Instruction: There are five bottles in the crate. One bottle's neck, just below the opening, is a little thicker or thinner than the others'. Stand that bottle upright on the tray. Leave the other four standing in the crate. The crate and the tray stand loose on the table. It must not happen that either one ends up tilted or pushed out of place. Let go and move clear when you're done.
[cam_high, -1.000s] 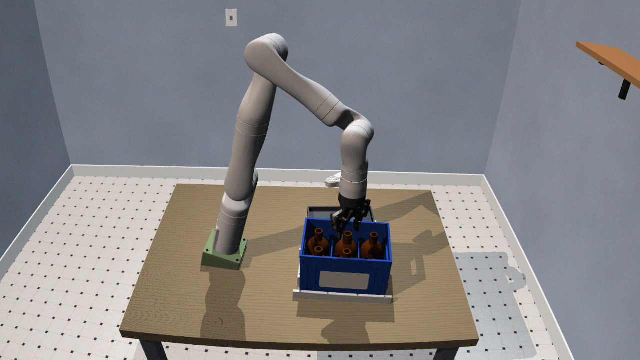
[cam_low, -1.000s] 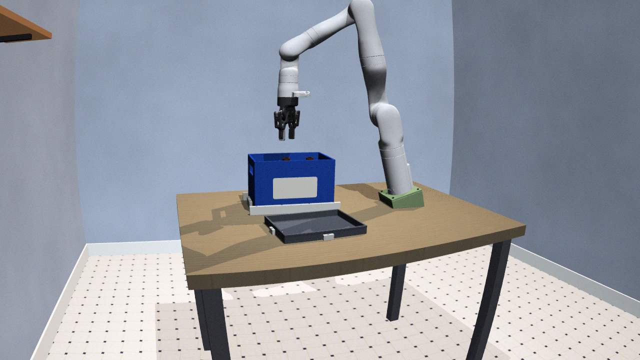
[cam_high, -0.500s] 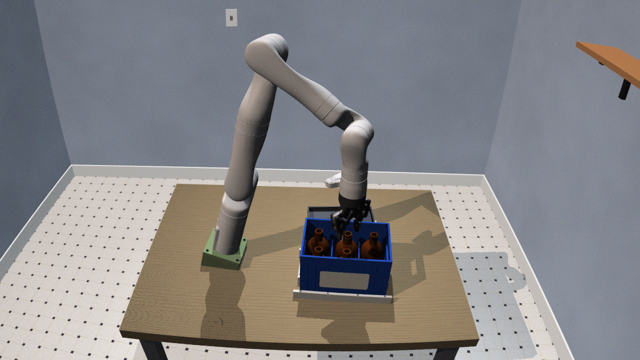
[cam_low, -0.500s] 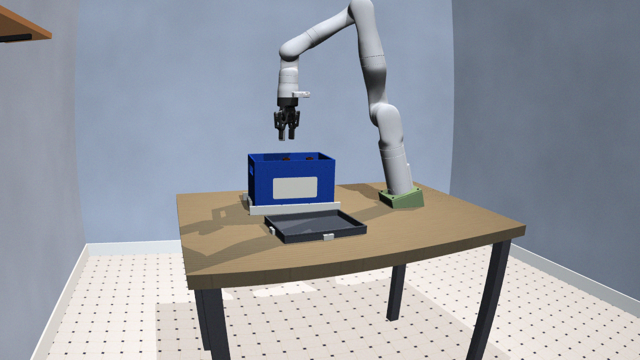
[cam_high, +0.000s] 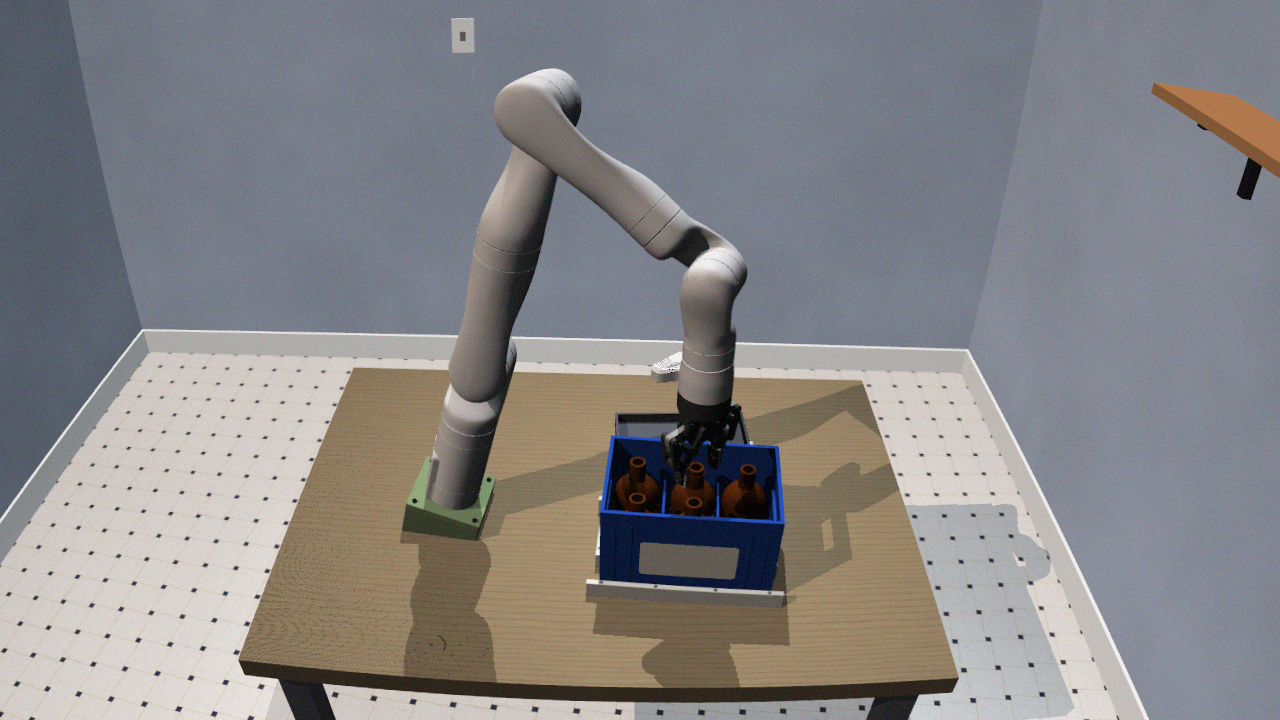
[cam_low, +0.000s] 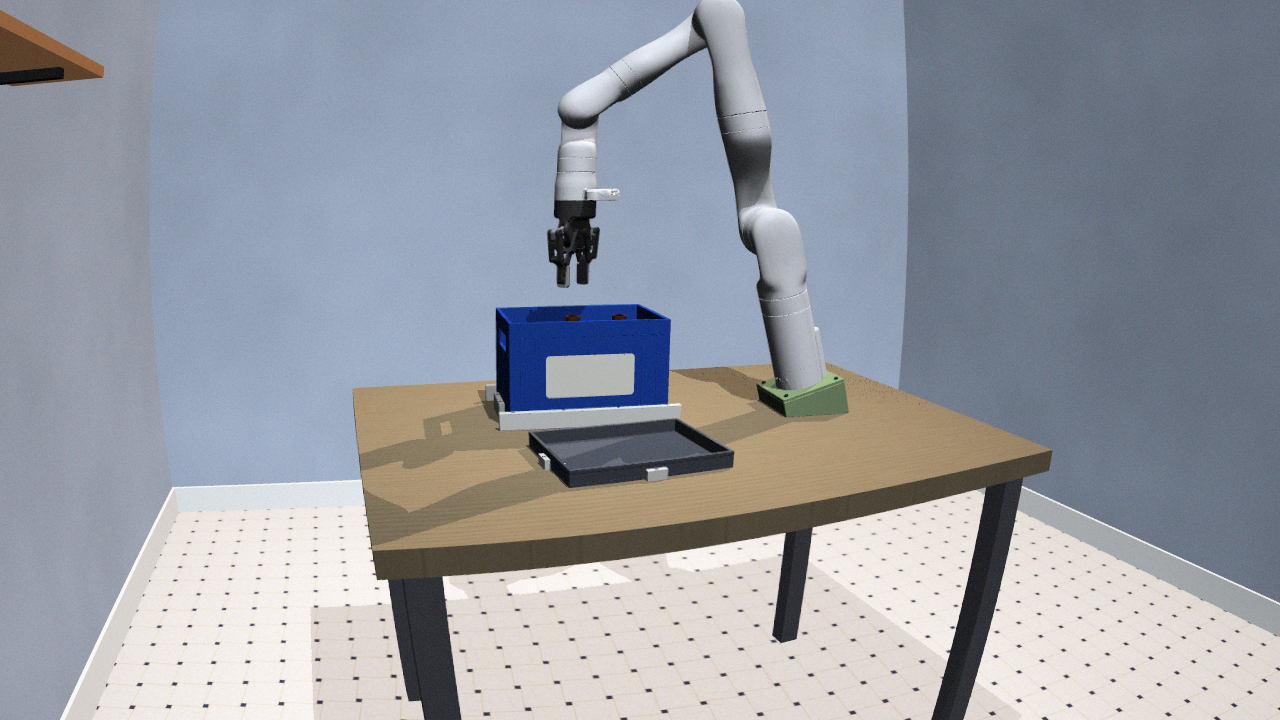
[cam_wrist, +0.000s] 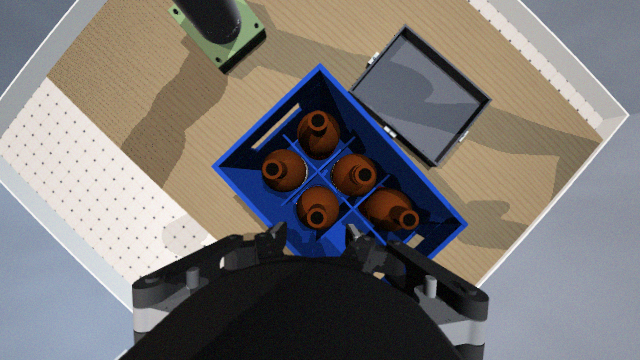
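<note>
Right now the blue crate is 4 cm to the left of my hand and 15 cm below it. Round my hand: dark grey tray: 3 cm ahead, 32 cm to the left, 22 cm below.
</note>
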